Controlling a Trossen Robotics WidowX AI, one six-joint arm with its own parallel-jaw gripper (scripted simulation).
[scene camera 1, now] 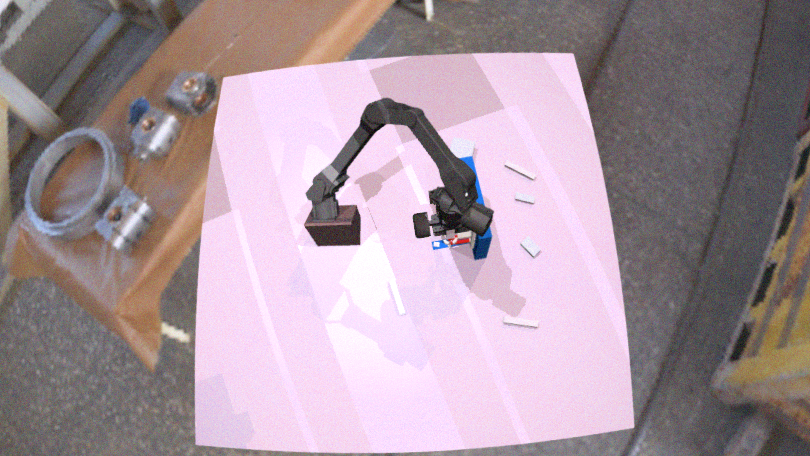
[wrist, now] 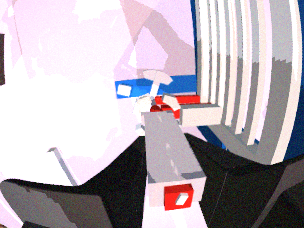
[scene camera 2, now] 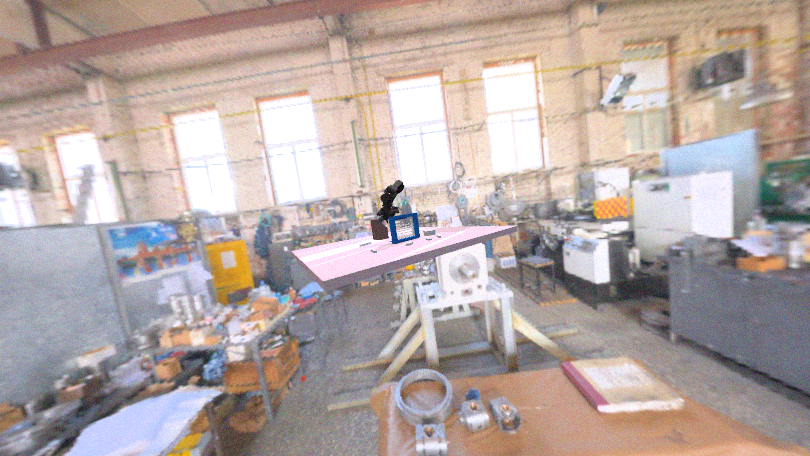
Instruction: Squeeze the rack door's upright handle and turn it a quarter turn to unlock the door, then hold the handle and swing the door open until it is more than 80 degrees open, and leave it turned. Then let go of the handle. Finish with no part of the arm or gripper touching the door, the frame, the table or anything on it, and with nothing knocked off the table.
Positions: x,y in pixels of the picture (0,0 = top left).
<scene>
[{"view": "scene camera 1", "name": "my gripper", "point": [450,232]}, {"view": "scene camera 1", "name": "rack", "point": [482,244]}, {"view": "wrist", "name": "my gripper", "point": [163,141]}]
</scene>
